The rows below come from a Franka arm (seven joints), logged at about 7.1 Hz.
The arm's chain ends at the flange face. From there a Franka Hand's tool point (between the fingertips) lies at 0.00 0.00 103.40 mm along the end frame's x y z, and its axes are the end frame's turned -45 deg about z.
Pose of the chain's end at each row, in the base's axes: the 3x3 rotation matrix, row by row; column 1 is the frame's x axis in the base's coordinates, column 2 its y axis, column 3 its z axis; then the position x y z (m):
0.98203 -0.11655 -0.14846; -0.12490 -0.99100 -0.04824; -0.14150 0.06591 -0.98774; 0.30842 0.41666 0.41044
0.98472 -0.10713 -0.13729; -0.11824 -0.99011 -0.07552; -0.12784 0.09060 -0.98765; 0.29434 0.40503 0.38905
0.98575 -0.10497 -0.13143; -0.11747 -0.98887 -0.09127; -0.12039 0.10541 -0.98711; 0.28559 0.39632 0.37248
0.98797 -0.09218 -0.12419; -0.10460 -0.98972 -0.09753; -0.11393 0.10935 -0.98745; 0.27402 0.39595 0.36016
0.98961 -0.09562 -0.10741; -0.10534 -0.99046 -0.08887; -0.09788 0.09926 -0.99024; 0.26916 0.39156 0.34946
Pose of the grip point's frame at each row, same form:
0.77681 0.61199 -0.14846; 0.61243 -0.78906 -0.04824; -0.14666 -0.05345 -0.98774; 0.29307 0.41167 0.30831
0.77205 0.62055 -0.13729; 0.61651 -0.78372 -0.07552; -0.15446 -0.02633 -0.98765; 0.28014 0.39722 0.28693
0.77126 0.62281 -0.13143; 0.61617 -0.78230 -0.09127; -0.15966 -0.01059 -0.98711; 0.27200 0.38688 0.27041
0.76378 0.63342 -0.12419; 0.62587 -0.77380 -0.09753; -0.15788 -0.00324 -0.98745; 0.26118 0.38587 0.25806
0.76737 0.63215 -0.10741; 0.62587 -0.77485 -0.08887; -0.13940 0.00098 -0.99024; 0.25805 0.38237 0.24707

